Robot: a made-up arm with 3 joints. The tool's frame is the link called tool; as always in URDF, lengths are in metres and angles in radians.
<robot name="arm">
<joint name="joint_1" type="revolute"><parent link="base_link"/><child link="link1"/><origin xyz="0 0 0.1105" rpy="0 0 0"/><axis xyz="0 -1 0"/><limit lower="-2.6" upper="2.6" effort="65" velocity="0.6"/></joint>
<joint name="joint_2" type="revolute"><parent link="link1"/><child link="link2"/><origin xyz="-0.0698 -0.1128 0.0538" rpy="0 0 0"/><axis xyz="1 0 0"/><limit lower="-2.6" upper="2.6" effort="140" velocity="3.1"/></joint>
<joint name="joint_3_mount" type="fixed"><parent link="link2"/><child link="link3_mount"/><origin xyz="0.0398 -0.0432 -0.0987" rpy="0 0 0"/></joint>
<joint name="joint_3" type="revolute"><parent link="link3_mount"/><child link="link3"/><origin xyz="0.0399 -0.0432 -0.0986" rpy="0 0 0"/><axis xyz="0 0 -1"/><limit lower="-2.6" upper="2.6" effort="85" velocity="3.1"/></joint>
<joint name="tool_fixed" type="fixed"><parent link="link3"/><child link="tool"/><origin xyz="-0.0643 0.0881 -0.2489" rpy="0 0 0"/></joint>
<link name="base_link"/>
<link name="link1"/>
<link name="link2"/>
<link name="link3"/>
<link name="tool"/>
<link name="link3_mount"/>
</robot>
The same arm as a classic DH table. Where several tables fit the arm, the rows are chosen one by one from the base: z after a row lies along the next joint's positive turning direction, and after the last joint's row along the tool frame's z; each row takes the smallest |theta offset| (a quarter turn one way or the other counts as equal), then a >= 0, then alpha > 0; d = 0 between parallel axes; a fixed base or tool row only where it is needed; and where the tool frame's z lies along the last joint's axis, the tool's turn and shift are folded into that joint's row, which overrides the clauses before.
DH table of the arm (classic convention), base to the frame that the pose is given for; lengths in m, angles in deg. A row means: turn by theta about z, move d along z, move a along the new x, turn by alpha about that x. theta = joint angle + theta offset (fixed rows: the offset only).
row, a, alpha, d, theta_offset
base (fixed), 0, 90, 0.1105, 0
joint_1, 0.0538, 90, 0.1128, 90
joint_2, 0.0864, -90, 0.0099, 90
joint_3, -0.1091, 180, 0, -36.12
tool (fixed), 0, 0, -0.4462, 53.88
Joint limits (deg, base to tool): -148.97..148.97 -148.97..148.97 -148.97..148.97

